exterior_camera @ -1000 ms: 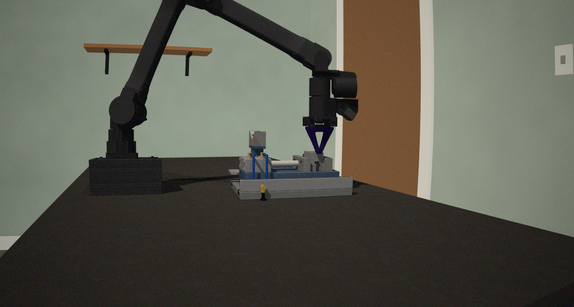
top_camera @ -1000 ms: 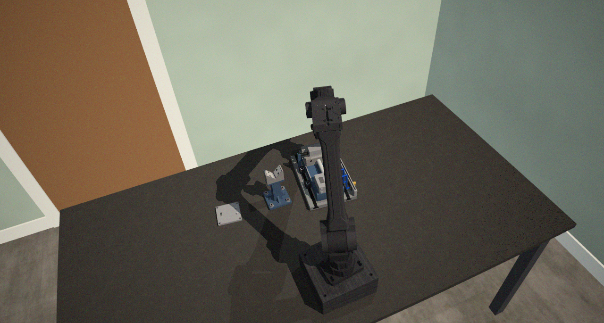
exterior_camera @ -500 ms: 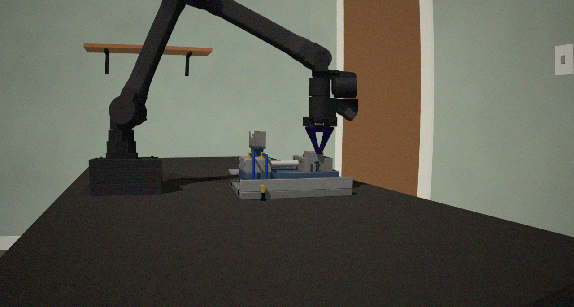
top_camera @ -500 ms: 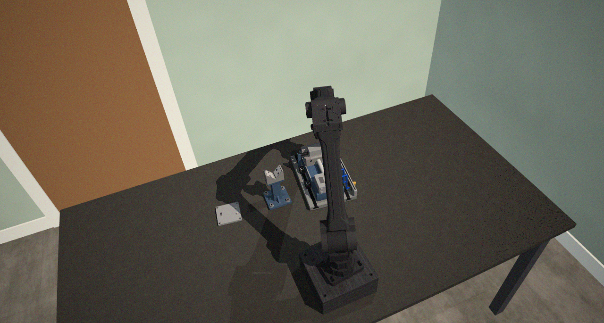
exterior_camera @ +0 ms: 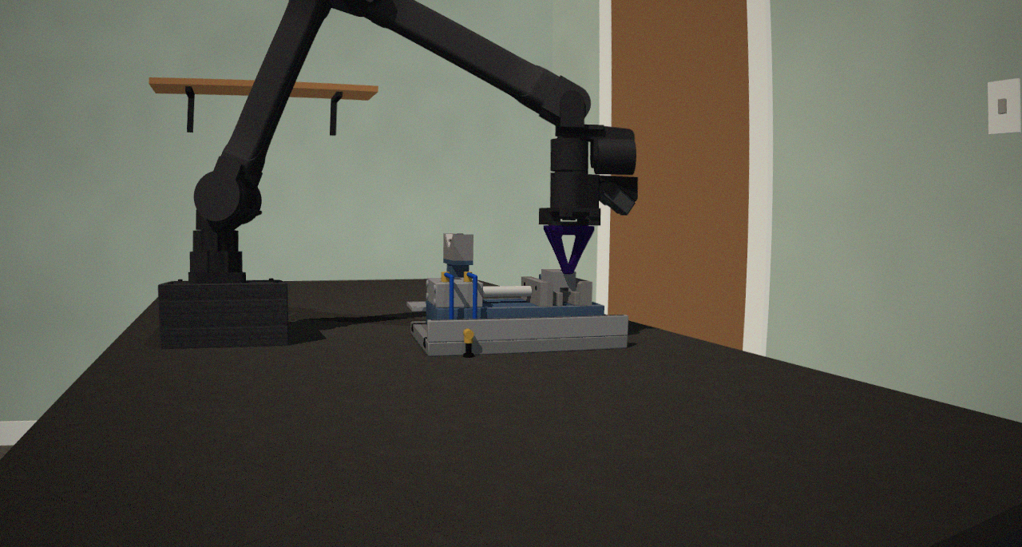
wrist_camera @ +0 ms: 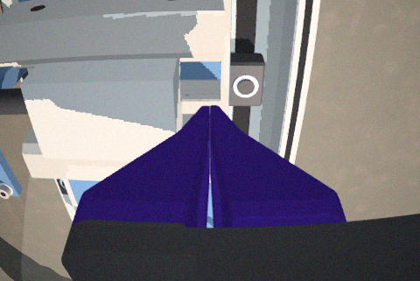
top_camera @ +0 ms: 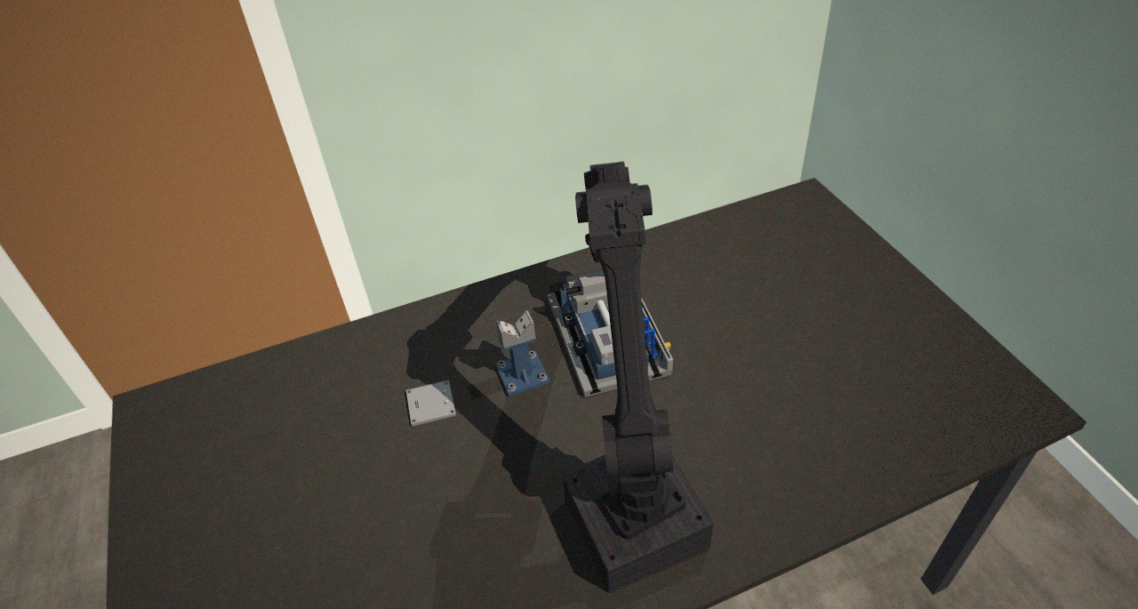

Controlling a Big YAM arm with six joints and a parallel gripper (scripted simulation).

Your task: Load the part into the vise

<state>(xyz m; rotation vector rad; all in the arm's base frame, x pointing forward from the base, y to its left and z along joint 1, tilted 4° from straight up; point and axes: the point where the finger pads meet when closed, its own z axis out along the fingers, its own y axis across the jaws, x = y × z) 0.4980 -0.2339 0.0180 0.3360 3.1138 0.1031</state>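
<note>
Now: the part 10 mm ahead of my hand, 40 mm to the left of it and 30 mm below it. Round my hand: grey infeed plate 40 mm behind, 460 mm to the left, 110 mm below.
</note>
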